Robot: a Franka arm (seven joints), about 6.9 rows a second.
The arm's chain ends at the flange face. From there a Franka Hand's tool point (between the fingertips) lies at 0.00 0.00 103.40 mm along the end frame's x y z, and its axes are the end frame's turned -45 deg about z.
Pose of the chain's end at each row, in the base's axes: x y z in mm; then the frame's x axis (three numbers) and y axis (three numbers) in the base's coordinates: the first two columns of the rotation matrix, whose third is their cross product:
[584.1 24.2 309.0 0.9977 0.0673 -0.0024 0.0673 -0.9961 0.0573]
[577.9 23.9 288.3 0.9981 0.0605 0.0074 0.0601 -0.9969 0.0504]
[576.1 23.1 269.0 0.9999 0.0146 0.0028 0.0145 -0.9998 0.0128]
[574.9 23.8 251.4 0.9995 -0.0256 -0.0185 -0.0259 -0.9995 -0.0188]
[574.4 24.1 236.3 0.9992 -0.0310 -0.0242 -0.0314 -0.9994 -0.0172]
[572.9 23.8 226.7 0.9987 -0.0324 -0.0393 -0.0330 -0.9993 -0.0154]
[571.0 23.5 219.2 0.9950 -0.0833 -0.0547 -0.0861 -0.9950 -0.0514]
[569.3 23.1 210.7 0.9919 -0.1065 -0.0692 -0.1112 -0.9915 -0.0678]
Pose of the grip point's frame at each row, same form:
[584.3 18.3 205.8 0.6579 0.7519 -0.0422 0.7531 -0.6568 0.0388]
[579.0 18.7 185.0 0.6633 0.7477 -0.0304 0.7483 -0.6621 0.0409]
[576.4 21.8 165.6 0.6968 0.7173 -0.0071 0.7173 -0.6966 0.0110]
[573.0 25.8 148.0 0.7251 0.6887 0.0002 0.6884 -0.7249 -0.0264]
[572.0 26.0 132.9 0.7287 0.6848 -0.0049 0.6843 -0.7286 -0.0293]
[568.9 25.5 123.4 0.7295 0.6837 -0.0169 0.6829 -0.7295 -0.0387]
[565.8 29.3 116.1 0.7645 0.6447 -0.0023 0.6427 -0.7625 -0.0750]
[563.0 30.8 107.8 0.7800 0.6258 -0.0010 0.6227 -0.7764 -0.0969]

